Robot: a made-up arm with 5 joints.
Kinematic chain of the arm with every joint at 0, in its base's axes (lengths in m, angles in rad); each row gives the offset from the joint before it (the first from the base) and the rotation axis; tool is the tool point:
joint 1: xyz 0 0 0.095 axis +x
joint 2: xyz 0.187 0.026 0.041 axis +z
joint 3: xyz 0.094 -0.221 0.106 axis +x
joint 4: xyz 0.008 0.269 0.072 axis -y
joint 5: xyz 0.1 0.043 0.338 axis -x
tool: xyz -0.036 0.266 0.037
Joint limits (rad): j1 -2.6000..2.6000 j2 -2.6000..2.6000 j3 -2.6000..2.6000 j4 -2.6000..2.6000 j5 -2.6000..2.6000
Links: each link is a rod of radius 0.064 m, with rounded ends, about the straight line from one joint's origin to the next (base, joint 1, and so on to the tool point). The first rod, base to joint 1, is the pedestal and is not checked.
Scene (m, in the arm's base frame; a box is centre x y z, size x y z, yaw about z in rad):
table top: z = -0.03
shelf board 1: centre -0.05 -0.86 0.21 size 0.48 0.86 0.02 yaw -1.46
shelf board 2: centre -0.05 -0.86 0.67 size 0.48 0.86 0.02 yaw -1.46
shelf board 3: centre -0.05 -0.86 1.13 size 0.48 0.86 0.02 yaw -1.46
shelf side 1: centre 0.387 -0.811 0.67 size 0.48 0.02 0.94 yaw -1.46
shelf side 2: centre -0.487 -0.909 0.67 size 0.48 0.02 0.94 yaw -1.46
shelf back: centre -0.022 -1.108 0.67 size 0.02 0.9 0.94 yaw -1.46
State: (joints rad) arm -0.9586 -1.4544 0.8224 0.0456 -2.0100
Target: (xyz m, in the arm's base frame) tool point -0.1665 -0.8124 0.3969
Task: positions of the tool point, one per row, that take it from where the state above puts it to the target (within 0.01 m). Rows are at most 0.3 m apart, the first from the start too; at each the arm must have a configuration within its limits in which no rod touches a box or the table.
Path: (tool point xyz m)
1: -0.4667 0.2324 0.6925
2: -0.5284 -0.0178 0.6517
3: -0.5499 -0.2406 0.5250
4: -0.5312 -0.4009 0.3308
5: -0.3896 -0.6267 0.3948
6: -0.1665 -0.8124 0.3969

